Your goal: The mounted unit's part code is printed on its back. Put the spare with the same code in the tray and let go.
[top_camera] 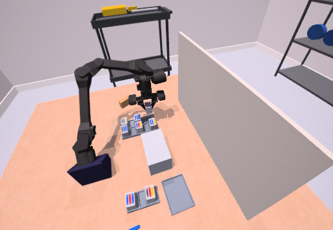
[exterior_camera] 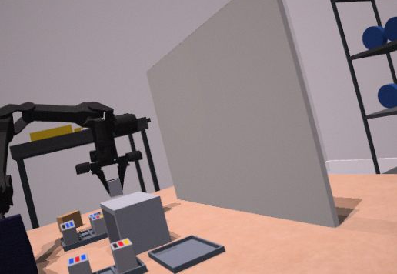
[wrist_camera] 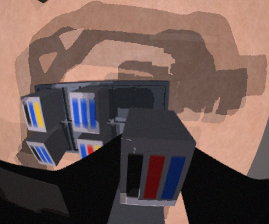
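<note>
Right now my gripper tip is 50 mm short of the tray, 410 mm to the left of it and 90 mm above it. Round my gripper tip: tall grey panel (250 mm ahead, 210 mm to the right, 130 mm above); then tan block (150 mm behind, 180 mm to the left, 70 mm below); then mounted unit (220 mm to the right, 50 mm below).
</note>
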